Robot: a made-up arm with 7 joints.
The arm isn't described. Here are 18 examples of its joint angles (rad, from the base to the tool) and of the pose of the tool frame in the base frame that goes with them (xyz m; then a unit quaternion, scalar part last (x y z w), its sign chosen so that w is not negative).
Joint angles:
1: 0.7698 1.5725 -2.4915 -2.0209 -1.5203 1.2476 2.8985
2: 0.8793 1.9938 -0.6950 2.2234 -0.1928 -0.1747 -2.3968
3: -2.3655 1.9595 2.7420 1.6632 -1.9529 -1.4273 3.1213
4: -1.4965 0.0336 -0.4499 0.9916 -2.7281 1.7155 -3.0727
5: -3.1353 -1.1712 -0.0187 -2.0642 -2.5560 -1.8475 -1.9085
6: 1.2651 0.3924 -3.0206 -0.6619 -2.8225 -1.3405 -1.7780
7: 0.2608 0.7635 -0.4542 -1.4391 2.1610 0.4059 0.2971
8: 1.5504 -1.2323 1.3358 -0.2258 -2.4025 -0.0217 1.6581
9: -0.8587 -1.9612 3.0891 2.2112 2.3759 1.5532 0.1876
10: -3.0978 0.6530 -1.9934 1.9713 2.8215 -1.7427 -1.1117
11: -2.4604 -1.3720 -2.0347 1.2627 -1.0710 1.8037 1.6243
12: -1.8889 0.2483 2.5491 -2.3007 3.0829 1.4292 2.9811
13: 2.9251 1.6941 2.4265 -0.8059 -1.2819 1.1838 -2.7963
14: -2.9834 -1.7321 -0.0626 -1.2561 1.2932 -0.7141 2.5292
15: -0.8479 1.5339 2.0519 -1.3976 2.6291 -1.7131 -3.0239
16: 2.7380 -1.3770 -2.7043 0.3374 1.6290 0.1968 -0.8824
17: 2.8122 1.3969 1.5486 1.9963 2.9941 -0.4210 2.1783
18: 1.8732 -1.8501 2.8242 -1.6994 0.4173 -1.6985 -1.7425
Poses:
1: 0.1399 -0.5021 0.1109 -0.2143 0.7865 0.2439 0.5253
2: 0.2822 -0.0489 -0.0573 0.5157 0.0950 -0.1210 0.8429
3: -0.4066 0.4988 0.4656 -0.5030 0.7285 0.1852 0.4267
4: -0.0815 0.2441 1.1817 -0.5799 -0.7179 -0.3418 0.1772
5: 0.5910 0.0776 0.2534 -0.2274 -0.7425 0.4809 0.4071
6: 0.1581 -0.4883 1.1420 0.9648 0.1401 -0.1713 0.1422
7: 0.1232 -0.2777 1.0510 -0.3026 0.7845 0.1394 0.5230
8: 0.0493 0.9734 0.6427 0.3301 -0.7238 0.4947 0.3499
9: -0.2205 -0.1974 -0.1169 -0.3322 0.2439 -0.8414 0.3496
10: -0.1651 -0.2239 0.7412 0.4348 0.1274 -0.7760 0.4388
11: 0.3832 -0.6295 0.2909 0.0272 -0.3022 0.9483 0.0934
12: -0.1874 0.1867 0.6057 -0.3521 0.1841 0.8435 0.3615
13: -0.8013 -0.2895 0.0100 0.0319 0.3858 -0.6146 0.6873
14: 0.6393 -0.0925 -0.1555 -0.1485 -0.2686 -0.9267 0.2170
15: 0.2969 0.7188 0.2051 0.3529 -0.4923 -0.2318 0.7612
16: 0.9521 0.3295 0.4263 0.5969 -0.3664 -0.5729 0.4257
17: -0.5020 0.2310 0.4169 0.5930 0.2169 -0.5818 0.5127
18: 0.2337 0.5136 0.5033 0.3034 0.6922 0.6105 0.2368
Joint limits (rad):
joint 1: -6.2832..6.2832
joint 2: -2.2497..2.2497
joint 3: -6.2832..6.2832
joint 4: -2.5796..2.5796
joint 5: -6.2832..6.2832
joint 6: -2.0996..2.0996
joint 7: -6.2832..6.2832
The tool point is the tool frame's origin. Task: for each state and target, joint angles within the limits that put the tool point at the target. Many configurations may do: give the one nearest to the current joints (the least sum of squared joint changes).
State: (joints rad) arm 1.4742 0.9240 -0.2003 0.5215 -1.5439 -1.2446 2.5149
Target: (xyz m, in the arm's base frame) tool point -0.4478 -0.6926 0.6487
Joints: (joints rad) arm 2.0170 0.8818 -0.0198 0.8971 -1.6211 -1.3834 2.5149
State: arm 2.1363 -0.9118 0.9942 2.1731 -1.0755 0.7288 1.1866
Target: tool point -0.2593 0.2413 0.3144
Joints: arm 1.4952 -1.6735 1.6426 2.5146 -0.9822 0.5247 1.1866
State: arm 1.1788 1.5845 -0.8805 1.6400 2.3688 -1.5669 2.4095
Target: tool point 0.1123 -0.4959 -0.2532
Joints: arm 1.6622 2.0581 -0.4211 1.1350 2.3740 -1.4202 2.4095
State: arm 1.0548 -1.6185 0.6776 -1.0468 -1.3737 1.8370 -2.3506
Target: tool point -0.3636 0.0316 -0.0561
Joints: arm 0.0515 -1.8404 -0.0956 -2.0460 -1.6156 1.8740 -2.3506
